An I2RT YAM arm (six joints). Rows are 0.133 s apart.
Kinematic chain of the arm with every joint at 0, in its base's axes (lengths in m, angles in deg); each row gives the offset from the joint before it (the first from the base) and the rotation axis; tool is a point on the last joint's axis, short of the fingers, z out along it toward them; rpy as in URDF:
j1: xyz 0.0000 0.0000 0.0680 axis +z
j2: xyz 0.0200 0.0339 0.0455 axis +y
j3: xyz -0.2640 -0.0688 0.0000 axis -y
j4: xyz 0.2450 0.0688 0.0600 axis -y
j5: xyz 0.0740 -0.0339 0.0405 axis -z
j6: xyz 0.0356 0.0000 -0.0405 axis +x
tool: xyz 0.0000 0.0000 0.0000 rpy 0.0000 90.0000 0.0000
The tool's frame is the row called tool.
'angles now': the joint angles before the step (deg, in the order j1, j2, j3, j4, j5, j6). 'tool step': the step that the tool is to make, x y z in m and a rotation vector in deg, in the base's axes. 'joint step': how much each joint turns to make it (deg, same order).
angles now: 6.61, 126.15, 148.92, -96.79, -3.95, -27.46
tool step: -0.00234, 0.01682, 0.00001, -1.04, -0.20, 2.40
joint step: 2.47, 0.00, 0.01, 0.04, 1.04, -0.22
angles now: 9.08, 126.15, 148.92, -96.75, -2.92, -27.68
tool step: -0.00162, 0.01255, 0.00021, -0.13, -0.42, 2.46
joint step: 1.77, 0.00, 0.00, 0.35, 0.00, -0.72
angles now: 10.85, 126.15, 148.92, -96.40, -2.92, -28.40
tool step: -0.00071, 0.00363, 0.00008, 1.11, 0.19, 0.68
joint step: 0.42, -0.01, -0.01, 0.03, -1.15, 0.07
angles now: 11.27, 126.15, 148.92, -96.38, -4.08, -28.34
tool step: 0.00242, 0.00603, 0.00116, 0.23, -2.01, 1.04
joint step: 0.76, 0.00, 0.01, 1.98, 0.09, -0.32
